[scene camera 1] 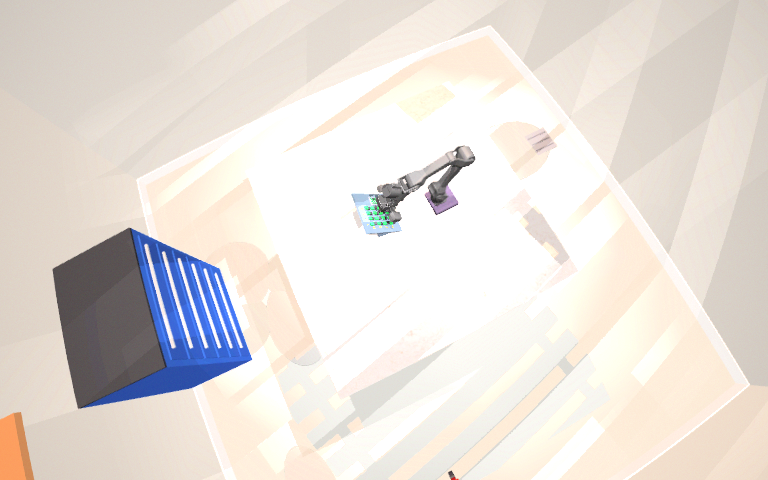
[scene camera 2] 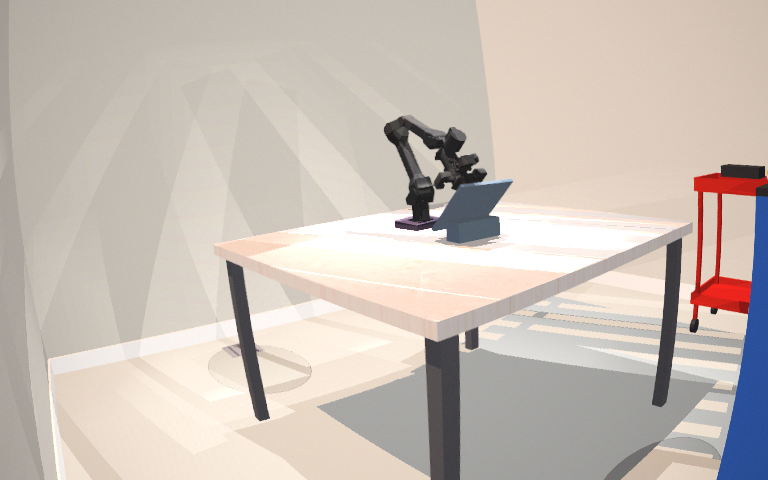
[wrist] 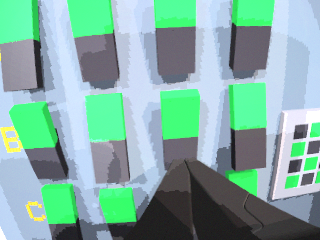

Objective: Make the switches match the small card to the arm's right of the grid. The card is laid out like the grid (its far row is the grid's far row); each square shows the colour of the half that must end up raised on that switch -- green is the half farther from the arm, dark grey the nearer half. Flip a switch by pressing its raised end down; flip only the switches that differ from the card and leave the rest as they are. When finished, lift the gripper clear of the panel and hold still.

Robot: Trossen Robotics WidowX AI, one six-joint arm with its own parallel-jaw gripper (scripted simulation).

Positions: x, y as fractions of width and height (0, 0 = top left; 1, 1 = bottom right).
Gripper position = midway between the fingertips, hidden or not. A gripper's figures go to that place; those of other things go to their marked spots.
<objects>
My gripper (wrist: 0.57, 0.71): 0.10 m from the lens. A switch (wrist: 0.33, 0.47): 0.10 m from the lens.
</objects>
